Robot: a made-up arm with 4 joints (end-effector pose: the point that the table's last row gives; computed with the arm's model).
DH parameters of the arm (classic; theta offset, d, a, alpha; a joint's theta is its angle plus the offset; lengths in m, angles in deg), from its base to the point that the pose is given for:
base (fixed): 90 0.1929 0.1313 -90
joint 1: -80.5 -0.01 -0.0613 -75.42
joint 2: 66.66 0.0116 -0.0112 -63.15
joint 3: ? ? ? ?
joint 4: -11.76 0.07 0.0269 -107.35
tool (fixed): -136.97 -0.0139 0 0
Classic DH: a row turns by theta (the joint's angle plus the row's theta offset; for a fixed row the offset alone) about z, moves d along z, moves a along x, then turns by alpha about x.
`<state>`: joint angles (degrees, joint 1 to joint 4).
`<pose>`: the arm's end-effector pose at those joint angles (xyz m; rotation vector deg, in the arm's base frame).
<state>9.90 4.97 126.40 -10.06</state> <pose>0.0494 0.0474 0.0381 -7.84 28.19 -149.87</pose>
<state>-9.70 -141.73 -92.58 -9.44</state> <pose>0.0629 0.2611 0.1521 29.14 158.96 -26.76</pose>
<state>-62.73 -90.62 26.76 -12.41</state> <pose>0.0182 0.1426 0.2742 116.87 -56.90 -73.25</pose>
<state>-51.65 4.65 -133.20 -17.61</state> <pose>-0.0788 0.2689 0.1013 41.63 -98.41 64.86</pose>
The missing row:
joint 3: -81.37 0.0386 0.0515 -72.45
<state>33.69 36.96 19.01 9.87</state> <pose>0.0577 0.1119 0.0344 -29.60 4.91 -68.24</pose>
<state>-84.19 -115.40 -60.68 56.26</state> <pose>-0.0030 0.2451 0.2982 78.91 -128.19 -3.69</pose>
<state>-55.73 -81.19 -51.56 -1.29</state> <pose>0.0036 0.2768 0.2452 58.35 -117.26 -21.76</pose>
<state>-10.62 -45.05 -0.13 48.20</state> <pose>0.0275 0.2380 0.1941 86.57 -16.83 -7.05</pose>
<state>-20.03 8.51 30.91 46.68</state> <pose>0.0974 0.2209 0.1299 73.05 30.38 -71.58</pose>
